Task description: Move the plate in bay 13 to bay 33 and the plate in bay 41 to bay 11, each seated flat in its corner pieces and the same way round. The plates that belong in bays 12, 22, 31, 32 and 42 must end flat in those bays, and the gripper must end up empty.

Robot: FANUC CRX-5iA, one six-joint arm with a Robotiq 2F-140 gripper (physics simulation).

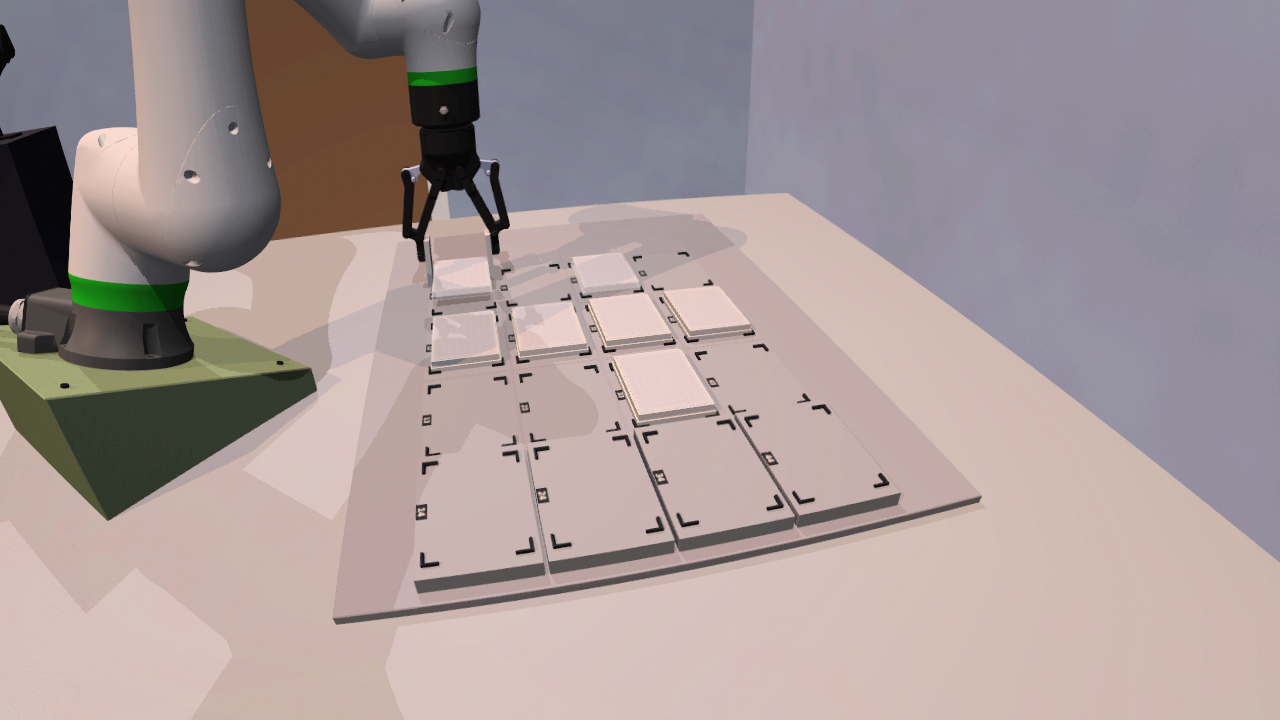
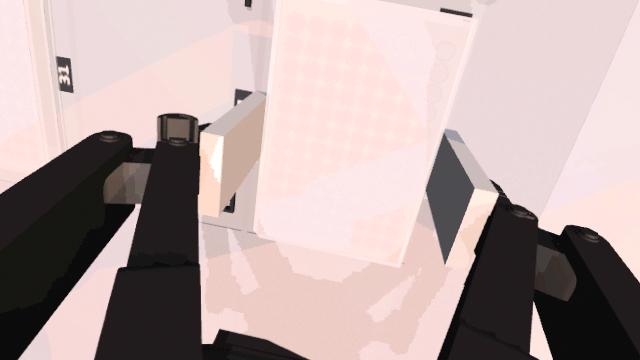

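Observation:
My gripper is shut on a pale, translucent plate by its two long sides. The plate is level over bay 11, at the back left; a small gap beneath it seems to show, and two near corner pieces show in front of it. Another plate lies flat in bay 33. Plates lie flat in bay 12, bay 22, bay 32, bay 42 and bay 31. Bay 13 and bay 41 hold no plate.
The bays stand on a thin base board. The front row of bays is raised higher. Bay 21 is beside the held plate. The robot stands on a green base at the left. A wall rises behind the table.

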